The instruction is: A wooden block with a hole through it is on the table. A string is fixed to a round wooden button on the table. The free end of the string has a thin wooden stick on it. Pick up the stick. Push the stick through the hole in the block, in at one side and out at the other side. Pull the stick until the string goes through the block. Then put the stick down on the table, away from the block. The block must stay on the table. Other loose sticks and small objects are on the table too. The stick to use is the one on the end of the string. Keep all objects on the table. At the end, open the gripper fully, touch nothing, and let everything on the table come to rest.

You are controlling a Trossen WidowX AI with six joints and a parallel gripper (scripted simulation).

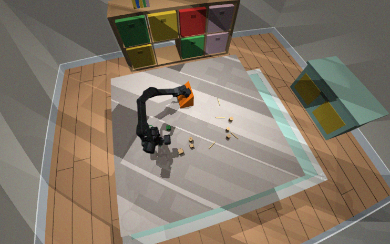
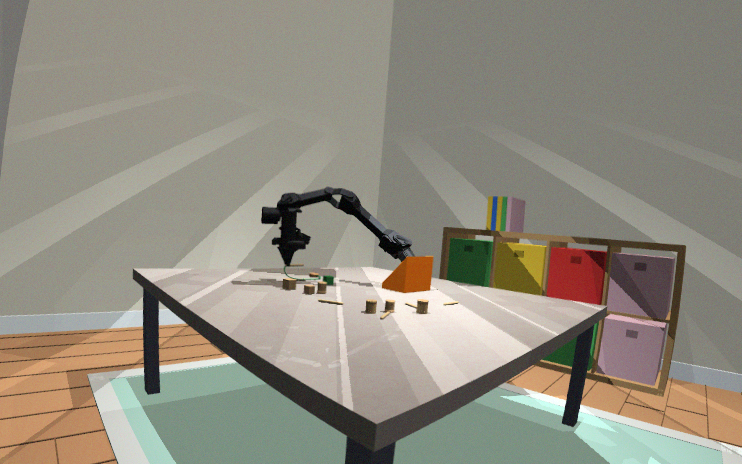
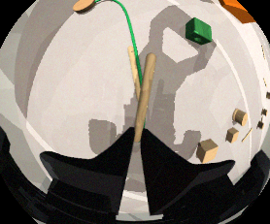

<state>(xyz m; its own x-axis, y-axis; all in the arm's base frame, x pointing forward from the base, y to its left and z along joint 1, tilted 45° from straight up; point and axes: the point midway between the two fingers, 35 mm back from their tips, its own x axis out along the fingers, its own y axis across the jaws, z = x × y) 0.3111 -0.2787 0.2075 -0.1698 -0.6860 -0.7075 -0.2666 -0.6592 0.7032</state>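
Right now the green block is 12 cm behind my gripper tip, 11 cm to the left of it and 4 cm below it. Also, from my gripper tip: square wooden block 13 cm to the left, 9 cm ahead, 4 cm below; loose stick 7 cm behind, 5 cm below; thin wooden stick 1 cm behind.
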